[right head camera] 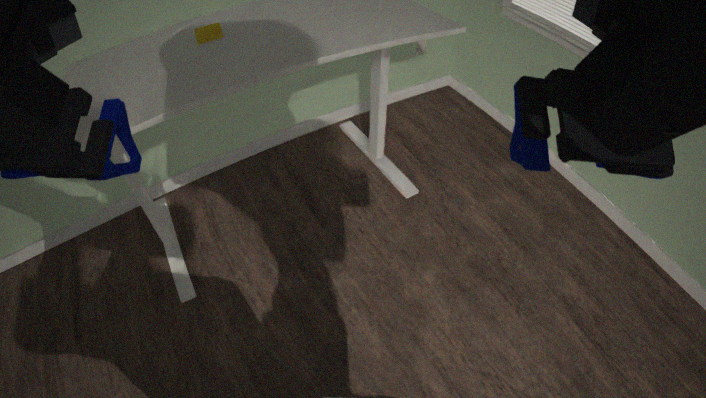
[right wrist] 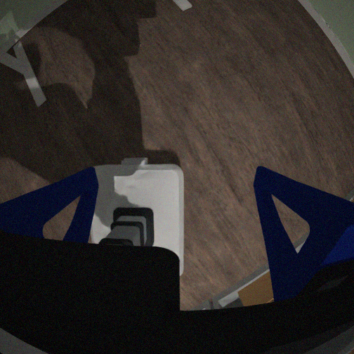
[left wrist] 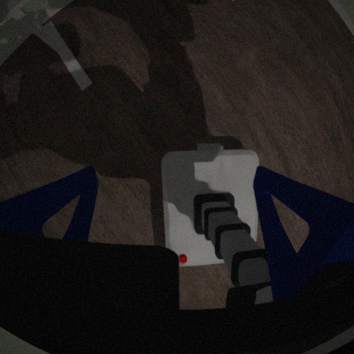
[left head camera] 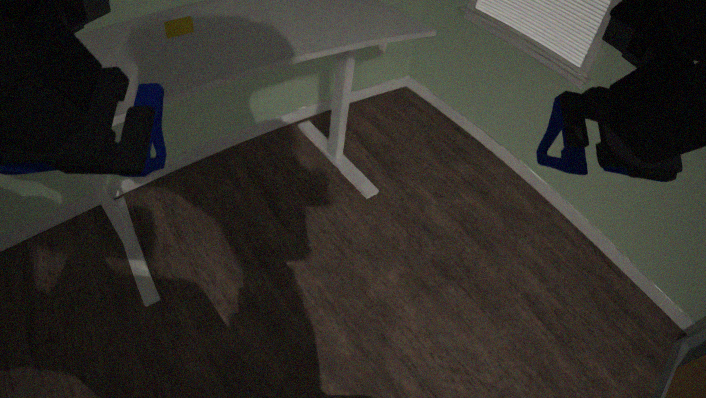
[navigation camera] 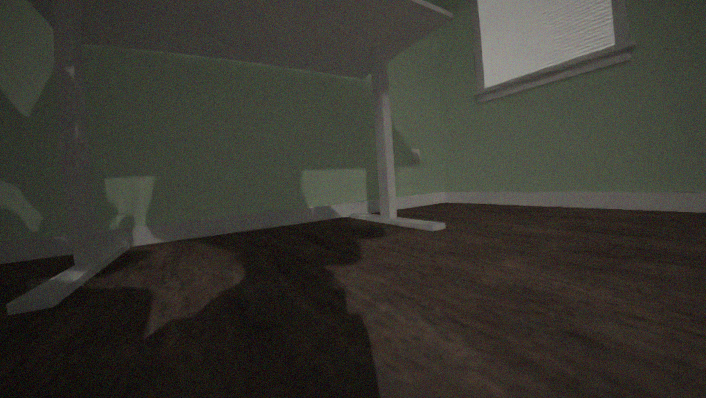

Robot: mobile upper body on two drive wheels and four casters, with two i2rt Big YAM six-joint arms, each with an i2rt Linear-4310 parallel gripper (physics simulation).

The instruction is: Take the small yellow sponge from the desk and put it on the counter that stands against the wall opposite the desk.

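Frame: origin at the left arm's base, x right, y back, z down, level; metres.
Where they show: left gripper, fingertip midpoint: (right head camera: 104,165) (left head camera: 118,160); right gripper, fingertip midpoint: (right head camera: 556,156) (left head camera: 573,161).
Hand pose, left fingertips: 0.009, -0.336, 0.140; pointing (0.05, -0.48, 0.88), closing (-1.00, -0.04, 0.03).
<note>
Each offset is from my left fingertips to the top centre of the thing, as dx, dy, dz. "pt": to the spot under its first point. Level surfaces: height alone.
The small yellow sponge @[-0.328, -1.043, +0.275] (left head camera: 179,27) (right head camera: 208,33) lies flat on the white desk @[dz +0.320] (left head camera: 340,22) (right head camera: 370,22), in the shadow on its top. The navigation camera shows the underside of the desk (navigation camera: 225,30). My left gripper (left head camera: 82,171) (right head camera: 65,175) (left wrist: 175,174) is open and empty, in front of the desk's left part and apart from the sponge. My right gripper (left head camera: 592,168) (right head camera: 575,165) (right wrist: 175,175) is open and empty, at the right of the head views, farther from the sponge. The counter does not show in these views.
The desk's legs @[pt +0.340, -1.365, +0.887] (left head camera: 341,107) (right head camera: 379,107) (navigation camera: 385,150) stand on long feet on the brown wooden floor @[dz +1.270] (left head camera: 425,280). A window with blinds (left head camera: 545,30) (navigation camera: 545,40) is in the right wall. Part of an orange-brown box (left head camera: 692,377) (right wrist: 255,290) shows at a grey shelf edge. My white base (left wrist: 182,235) (right wrist: 167,200) is below.
</note>
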